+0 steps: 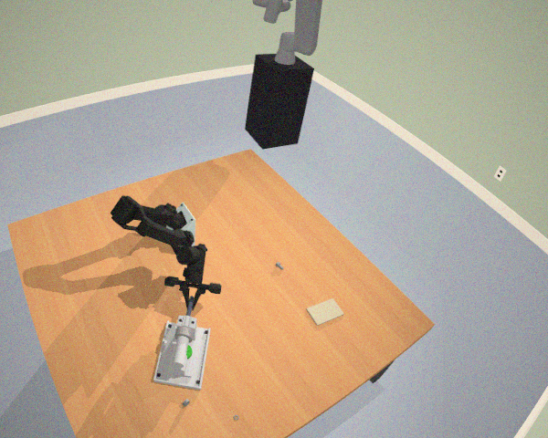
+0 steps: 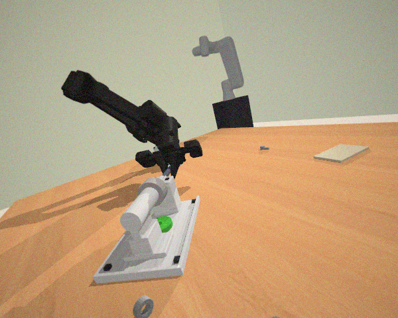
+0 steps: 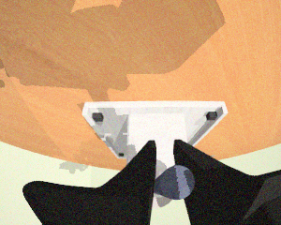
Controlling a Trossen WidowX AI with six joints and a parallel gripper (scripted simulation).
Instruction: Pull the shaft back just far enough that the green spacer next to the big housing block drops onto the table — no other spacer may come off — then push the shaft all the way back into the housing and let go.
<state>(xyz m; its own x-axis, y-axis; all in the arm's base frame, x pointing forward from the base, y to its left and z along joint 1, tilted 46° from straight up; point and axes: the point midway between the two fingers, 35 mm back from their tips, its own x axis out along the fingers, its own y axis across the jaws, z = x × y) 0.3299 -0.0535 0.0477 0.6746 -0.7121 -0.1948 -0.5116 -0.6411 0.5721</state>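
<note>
The shaft is 5 cm ahead of my gripper tip, 3 cm to the right of it and 3 cm above it. Also, from my gripper tip: grey bolt 10 cm behind, 41 cm to the left, 5 cm below; then green spacer 12 cm ahead, 7 cm to the right, 4 cm below; then flat beige tile 16 cm ahead, 46 cm to the left, 5 cm below.
</note>
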